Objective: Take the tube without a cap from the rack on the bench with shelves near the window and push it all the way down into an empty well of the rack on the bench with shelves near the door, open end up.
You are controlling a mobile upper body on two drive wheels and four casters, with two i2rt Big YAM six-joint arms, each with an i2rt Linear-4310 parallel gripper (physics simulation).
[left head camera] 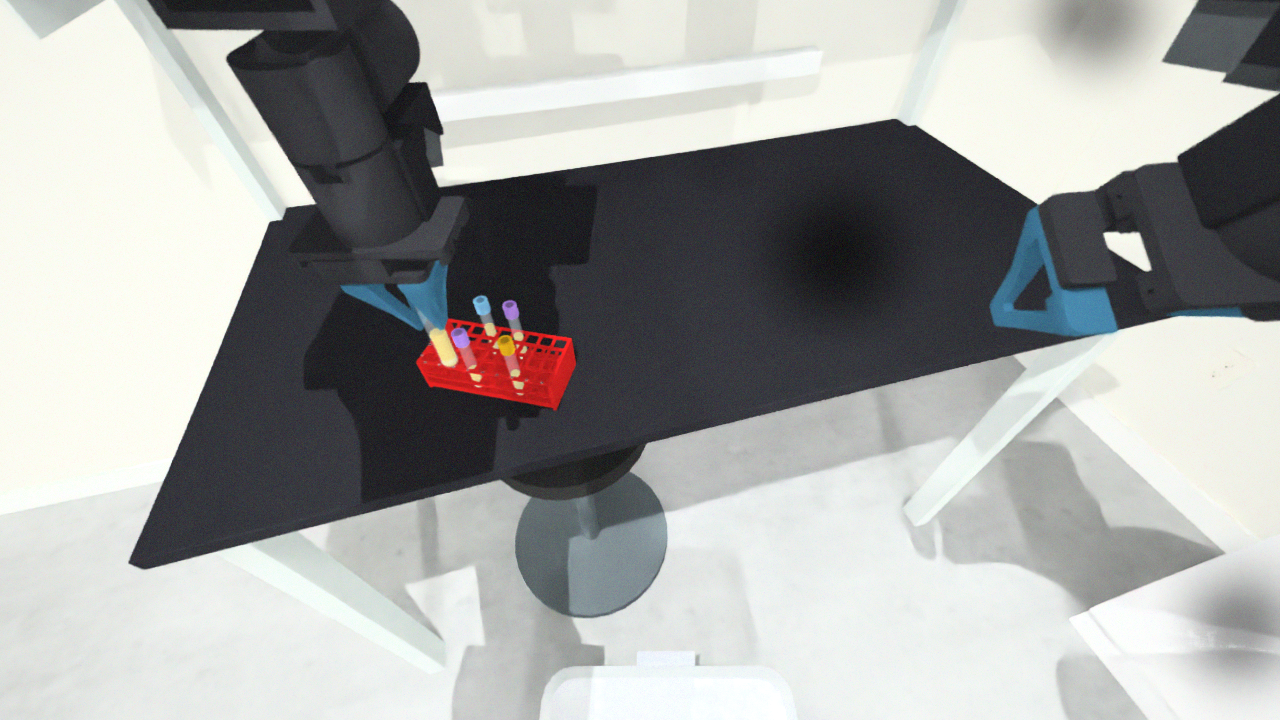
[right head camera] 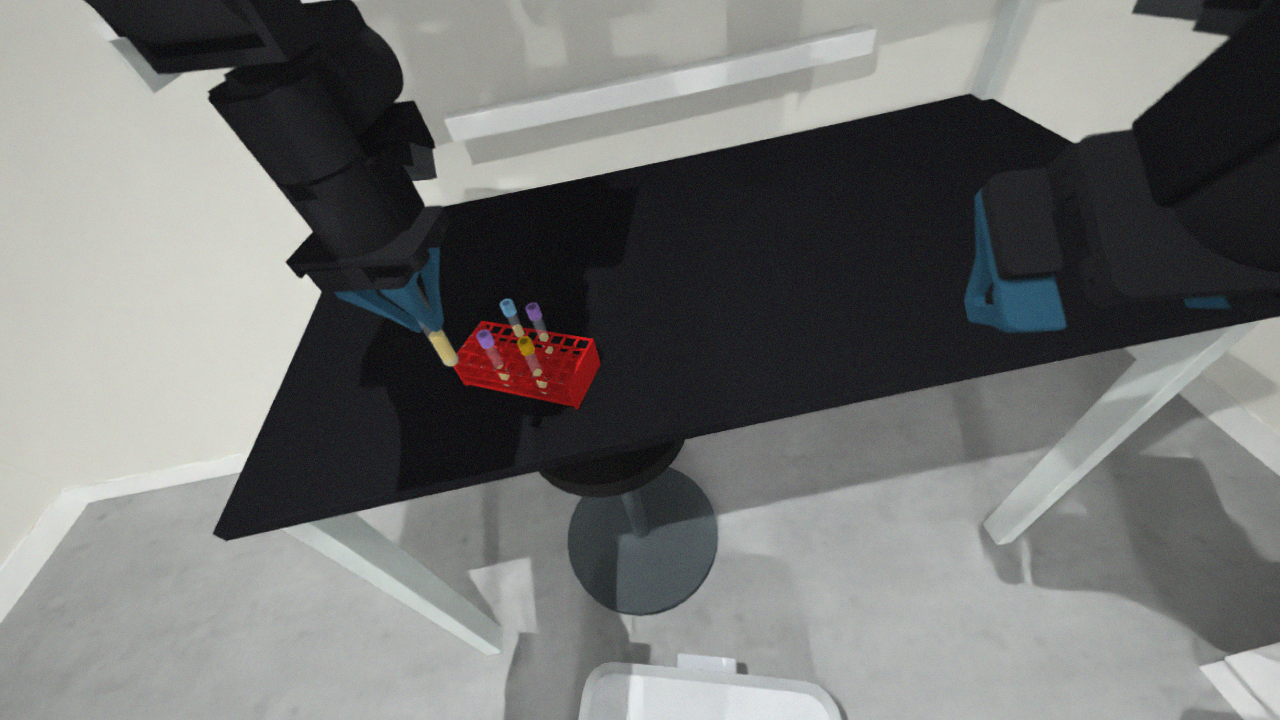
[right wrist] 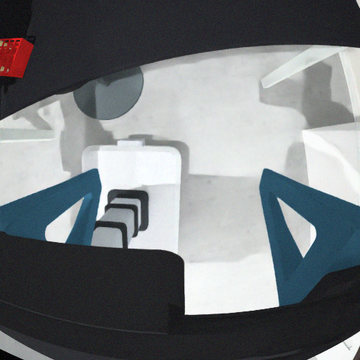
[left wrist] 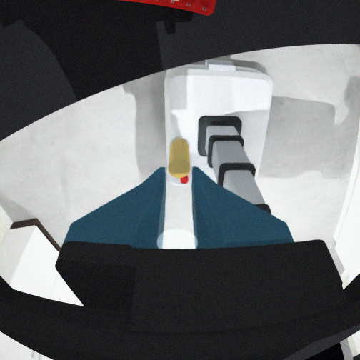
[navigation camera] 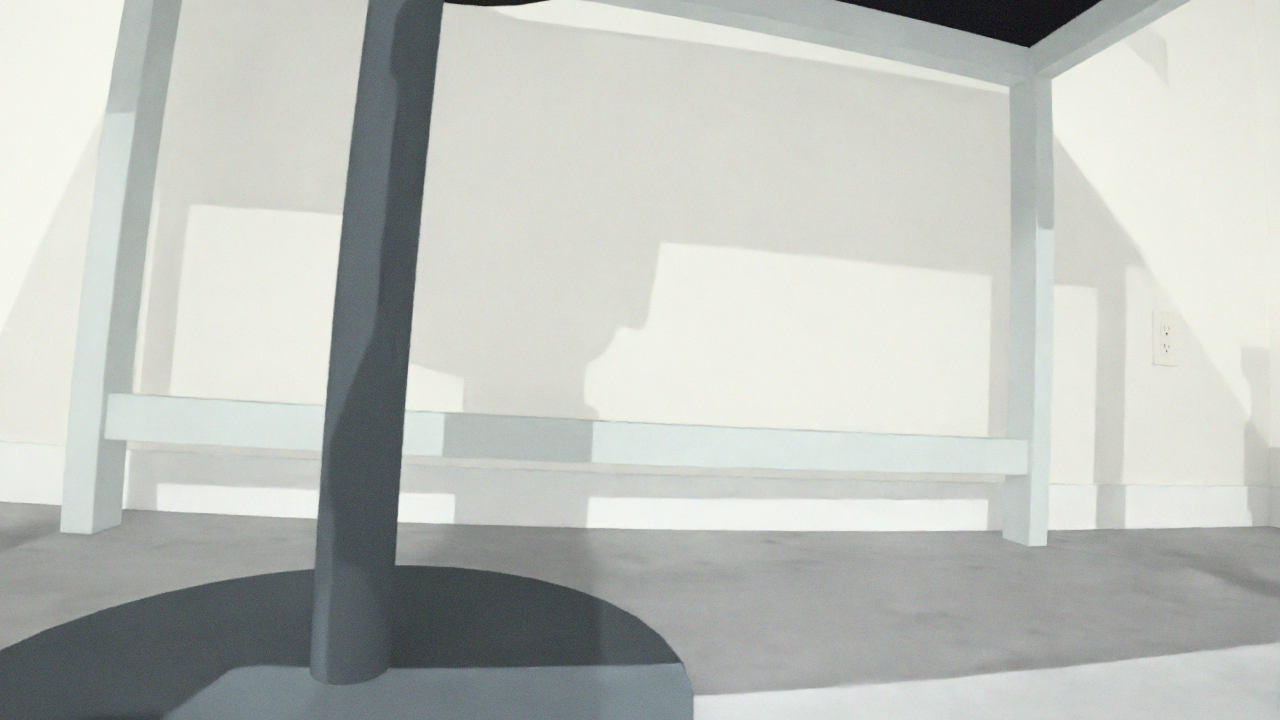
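Observation:
My left gripper (left head camera: pixel 429 324) (right head camera: pixel 431 327) (left wrist: pixel 178 176) is shut on the uncapped tube (left head camera: pixel 443 349) (right head camera: pixel 443 348) (left wrist: pixel 179 156), a clear tube with cream-yellow contents. Its rounded closed end points down, slightly tilted. The red rack (left head camera: pixel 563 376) (right head camera: pixel 587 374) (left wrist: pixel 197 6) (right wrist: pixel 21 59) stands on the black bench (left head camera: pixel 698 268) (right head camera: pixel 742 250). The tube's lower end overlaps the rack's left end in the left head view and shows at its left edge in the right head view; it appears above the rack, not in a well. My right gripper (right wrist: pixel 180 177) is open and empty, away from the rack.
The rack holds capped tubes: blue (left head camera: pixel 481 306), purple (left head camera: pixel 510 309), another purple (left head camera: pixel 460 338) and yellow (left head camera: pixel 505 345). A stool (left head camera: pixel 590 546) (right head camera: pixel 642 555) stands under the bench's front edge. Pale bench legs (left head camera: pixel 340 600) (navigation camera: pixel 1029 313) and the stool post (navigation camera: pixel 366 358) stand close ahead of the base.

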